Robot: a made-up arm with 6 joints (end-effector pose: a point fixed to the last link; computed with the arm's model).
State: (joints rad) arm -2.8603 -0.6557 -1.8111 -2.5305 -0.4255 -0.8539
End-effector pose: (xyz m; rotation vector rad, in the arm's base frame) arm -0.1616 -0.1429 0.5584 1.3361 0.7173 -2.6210
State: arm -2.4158 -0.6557 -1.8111 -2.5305 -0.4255 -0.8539
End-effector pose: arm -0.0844 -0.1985 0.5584 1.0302 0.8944 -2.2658
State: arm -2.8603 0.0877 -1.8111 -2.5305 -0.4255 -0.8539
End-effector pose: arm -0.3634 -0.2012 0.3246 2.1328 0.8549 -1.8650
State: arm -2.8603 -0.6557 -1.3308 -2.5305 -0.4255 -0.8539
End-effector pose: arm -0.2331 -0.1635 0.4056 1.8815 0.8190 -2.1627
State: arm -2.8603 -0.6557 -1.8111 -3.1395 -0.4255 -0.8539
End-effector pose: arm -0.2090 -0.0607 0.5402 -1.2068 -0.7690 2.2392
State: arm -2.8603 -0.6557 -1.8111 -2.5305 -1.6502 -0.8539
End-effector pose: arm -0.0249 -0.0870 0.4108 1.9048 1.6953 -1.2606
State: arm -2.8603 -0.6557 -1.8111 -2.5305 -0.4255 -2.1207
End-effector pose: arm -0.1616 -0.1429 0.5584 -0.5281 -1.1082 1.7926
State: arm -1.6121 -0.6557 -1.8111 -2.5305 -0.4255 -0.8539
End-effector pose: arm 0.0843 -0.1985 0.5584 0.5188 1.0632 -1.5807
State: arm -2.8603 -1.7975 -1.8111 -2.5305 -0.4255 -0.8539
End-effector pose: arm 0.2854 -0.0137 0.5099 0.2702 -0.3087 3.0966
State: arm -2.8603 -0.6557 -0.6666 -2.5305 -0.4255 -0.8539
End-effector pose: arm -0.2065 -0.1558 0.1743 2.4425 0.8822 -1.3614
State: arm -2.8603 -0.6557 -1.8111 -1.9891 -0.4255 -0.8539
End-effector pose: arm -0.0965 -0.1811 0.6000 1.0690 0.4701 -2.2070
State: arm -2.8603 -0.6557 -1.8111 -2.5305 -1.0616 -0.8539
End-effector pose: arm -0.1027 -0.1368 0.4615 1.7131 1.2939 -1.9835
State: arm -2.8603 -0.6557 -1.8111 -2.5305 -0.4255 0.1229
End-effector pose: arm -0.1616 -0.1429 0.5584 1.2332 0.0053 -1.8165
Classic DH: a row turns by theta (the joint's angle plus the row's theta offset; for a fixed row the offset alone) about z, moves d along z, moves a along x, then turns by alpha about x. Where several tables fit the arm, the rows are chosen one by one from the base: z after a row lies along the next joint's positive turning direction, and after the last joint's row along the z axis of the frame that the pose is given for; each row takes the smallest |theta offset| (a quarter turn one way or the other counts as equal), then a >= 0, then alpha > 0; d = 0 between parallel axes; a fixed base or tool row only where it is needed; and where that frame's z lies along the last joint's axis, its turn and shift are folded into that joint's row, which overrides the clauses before.
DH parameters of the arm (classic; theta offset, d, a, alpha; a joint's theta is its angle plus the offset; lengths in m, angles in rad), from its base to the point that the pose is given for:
joint 1: 0 0.172 0 -1.5708
joint 2: -1.3834 0 0.1771 0
joint 3: 1.3834 0 0.06 -1.5708
joint 4: 0 0.266 0 1.5708
joint 5: 0 0 0.112 -1.5708
joint 6: 0 0.143 0 0

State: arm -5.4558 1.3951 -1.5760 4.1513 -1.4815 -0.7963
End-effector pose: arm 0.0312 0.2246 0.0017 0.6695 -1.7051 -0.8313
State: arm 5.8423 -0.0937 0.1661 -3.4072 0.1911 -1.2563
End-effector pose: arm -0.0402 -0.0051 -0.0768 -1.5599 2.6047 -0.0992
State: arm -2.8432 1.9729 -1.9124 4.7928 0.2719 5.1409
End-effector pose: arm -0.1578 -0.1210 -0.3635 -2.8452 0.2887 0.0447
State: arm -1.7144 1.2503 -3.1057 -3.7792 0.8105 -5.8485
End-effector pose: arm -0.0675 -0.5768 0.3986 0.1534 0.7856 -1.5388
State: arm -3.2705 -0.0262 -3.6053 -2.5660 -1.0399 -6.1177
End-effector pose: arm -0.0076 -0.0978 0.6030 0.7914 0.4317 -2.5394
